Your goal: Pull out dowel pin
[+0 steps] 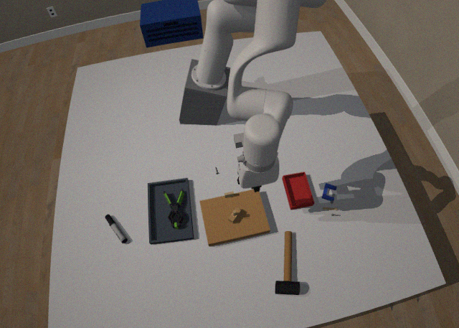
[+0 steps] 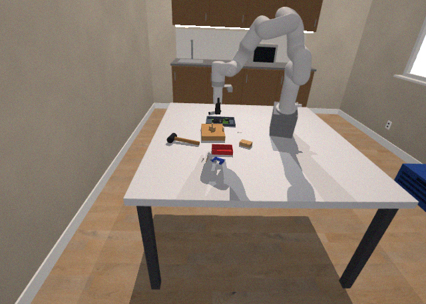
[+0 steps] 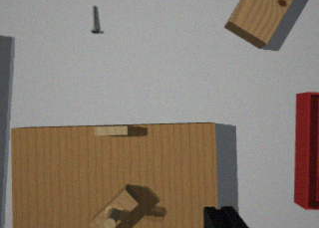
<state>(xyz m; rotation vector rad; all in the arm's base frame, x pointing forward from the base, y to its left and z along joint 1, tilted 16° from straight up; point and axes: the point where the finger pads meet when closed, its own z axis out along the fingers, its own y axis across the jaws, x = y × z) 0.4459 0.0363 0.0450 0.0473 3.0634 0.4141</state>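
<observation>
My hand is 130 mm above the dowel pin, 70 mm to the left of it and 20 mm short of it. Also, from my hand: red box (180 mm below, 170 mm to the left, 20 mm behind); then spare wooden dowel (250 mm to the left, 190 mm below, 70 mm ahead); then small wooden block (150 mm below, 70 mm to the right, 20 mm ahead).
</observation>
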